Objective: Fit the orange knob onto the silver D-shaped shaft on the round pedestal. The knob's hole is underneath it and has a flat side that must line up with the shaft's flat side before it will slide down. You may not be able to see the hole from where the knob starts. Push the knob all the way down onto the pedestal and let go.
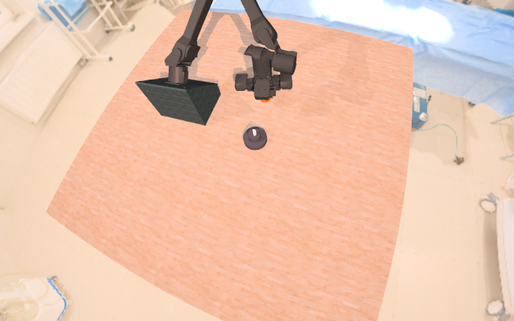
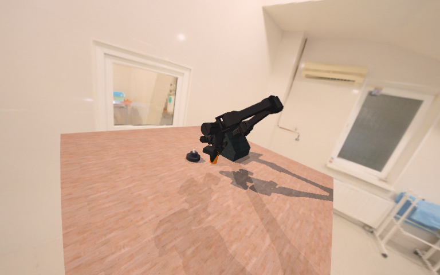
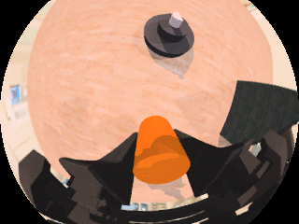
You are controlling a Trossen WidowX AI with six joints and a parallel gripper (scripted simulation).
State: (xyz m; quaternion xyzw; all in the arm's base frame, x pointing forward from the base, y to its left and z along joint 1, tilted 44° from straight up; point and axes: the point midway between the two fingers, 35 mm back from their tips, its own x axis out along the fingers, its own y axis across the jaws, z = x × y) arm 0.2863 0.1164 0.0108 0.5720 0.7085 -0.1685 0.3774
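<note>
My gripper tip is 2 cm short of the pedestal, 15 cm to the left of it and 3 cm above it. The rest, counted from my gripper tip: orange knob (4 cm above).
</note>
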